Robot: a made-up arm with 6 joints. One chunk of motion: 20 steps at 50 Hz.
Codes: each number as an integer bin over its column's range. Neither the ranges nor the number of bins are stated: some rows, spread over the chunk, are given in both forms.
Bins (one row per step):
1: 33 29 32 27 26 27
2: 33 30 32 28 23 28
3: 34 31 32 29 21 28
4: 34 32 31 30 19 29
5: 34 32 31 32 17 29
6: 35 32 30 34 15 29
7: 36 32 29 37 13 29
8: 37 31 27 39 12 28
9: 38 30 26 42 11 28
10: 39 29 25 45 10 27
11: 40 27 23 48 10 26
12: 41 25 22 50 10 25
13: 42 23 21 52 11 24
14: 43 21 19 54 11 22
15: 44 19 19 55 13 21
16: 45 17 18 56 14 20
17: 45 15 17 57 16 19
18: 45 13 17 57 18 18
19: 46 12 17 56 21 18
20: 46 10 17 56 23 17
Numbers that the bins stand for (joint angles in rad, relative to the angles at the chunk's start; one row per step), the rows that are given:
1: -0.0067 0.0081 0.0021 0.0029 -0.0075 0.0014
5: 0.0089 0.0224 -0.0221 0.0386 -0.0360 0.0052
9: 0.0711 0.0129 -0.1427 0.1100 -0.0551 0.0033
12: 0.1178 -0.0110 -0.2392 0.1671 -0.0583 -0.0024
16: 0.1800 -0.0490 -0.3357 0.2100 -0.0456 -0.0119
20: 0.1956 -0.0824 -0.3598 0.2100 -0.0170 -0.0176
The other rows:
2: -0.0067 0.0129 0.0021 0.0100 -0.0170 0.0033
3: 0.0089 0.0176 0.0021 0.0171 -0.0233 0.0033
4: 0.0089 0.0224 -0.0221 0.0243 -0.0297 0.0052
6: 0.0244 0.0224 -0.0462 0.0529 -0.0424 0.0052
7: 0.0400 0.0224 -0.0703 0.0743 -0.0487 0.0052
8: 0.0556 0.0176 -0.1186 0.0886 -0.0519 0.0033
10: 0.0867 0.0081 -0.1668 0.1314 -0.0583 0.0014
11: 0.1022 -0.0014 -0.2151 0.1529 -0.0583 -0.0005
13: 0.1333 -0.0205 -0.2633 0.1814 -0.0551 -0.0043
14: 0.1489 -0.0300 -0.3116 0.1957 -0.0551 -0.0081
15: 0.1644 -0.0395 -0.3116 0.2029 -0.0487 -0.0100
17: 0.1800 -0.0586 -0.3598 0.2171 -0.0392 -0.0138
18: 0.1800 -0.0681 -0.3598 0.2171 -0.0329 -0.0157
19: 0.1956 -0.0729 -0.3598 0.2100 -0.0233 -0.0157

